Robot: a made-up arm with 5 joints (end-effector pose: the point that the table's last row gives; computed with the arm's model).
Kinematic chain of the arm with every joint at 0, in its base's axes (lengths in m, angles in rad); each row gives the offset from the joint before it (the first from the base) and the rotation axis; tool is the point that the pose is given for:
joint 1: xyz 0 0 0.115 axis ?
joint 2: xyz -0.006 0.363 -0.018 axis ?
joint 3: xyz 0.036 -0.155 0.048 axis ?
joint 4: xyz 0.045 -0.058 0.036 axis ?
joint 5: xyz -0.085 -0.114 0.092 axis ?
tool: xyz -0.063 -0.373 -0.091
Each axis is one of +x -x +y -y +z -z.
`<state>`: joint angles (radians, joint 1 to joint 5).
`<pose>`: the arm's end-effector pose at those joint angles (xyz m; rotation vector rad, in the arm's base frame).
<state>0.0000 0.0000 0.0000 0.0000 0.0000</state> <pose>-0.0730 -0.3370 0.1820 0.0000 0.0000 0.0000</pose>
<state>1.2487 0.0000 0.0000 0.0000 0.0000</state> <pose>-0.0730 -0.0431 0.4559 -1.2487 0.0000 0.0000</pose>
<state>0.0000 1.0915 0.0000 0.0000 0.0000</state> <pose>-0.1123 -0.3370 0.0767 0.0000 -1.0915 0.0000</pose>
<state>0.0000 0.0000 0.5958 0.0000 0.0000</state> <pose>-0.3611 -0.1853 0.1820 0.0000 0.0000 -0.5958</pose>
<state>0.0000 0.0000 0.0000 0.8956 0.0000</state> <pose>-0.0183 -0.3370 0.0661 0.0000 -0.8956 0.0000</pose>
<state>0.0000 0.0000 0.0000 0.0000 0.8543</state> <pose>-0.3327 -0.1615 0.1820 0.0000 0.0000 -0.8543</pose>
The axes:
joint 1: -x
joint 2: -y
joint 3: -z
joint 4: -y
joint 5: -z

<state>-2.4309 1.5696 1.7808 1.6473 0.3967</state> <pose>0.1959 0.1247 0.6369 0.3806 -1.4168 2.4330</pose>
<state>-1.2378 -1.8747 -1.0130 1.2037 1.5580</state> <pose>-0.3547 -0.0034 0.1643 1.1699 1.9553 -0.3714</pose>
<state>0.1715 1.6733 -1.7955 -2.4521 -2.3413</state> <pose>0.0522 0.0735 0.1138 -0.2328 1.7866 0.7633</pose>
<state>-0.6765 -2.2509 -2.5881 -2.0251 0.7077</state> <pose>0.2742 0.7368 0.2696 0.2402 -0.2127 2.7707</pose>
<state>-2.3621 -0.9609 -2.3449 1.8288 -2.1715</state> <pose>0.3021 -0.2300 0.1690 -0.3423 1.8829 1.8137</pose>
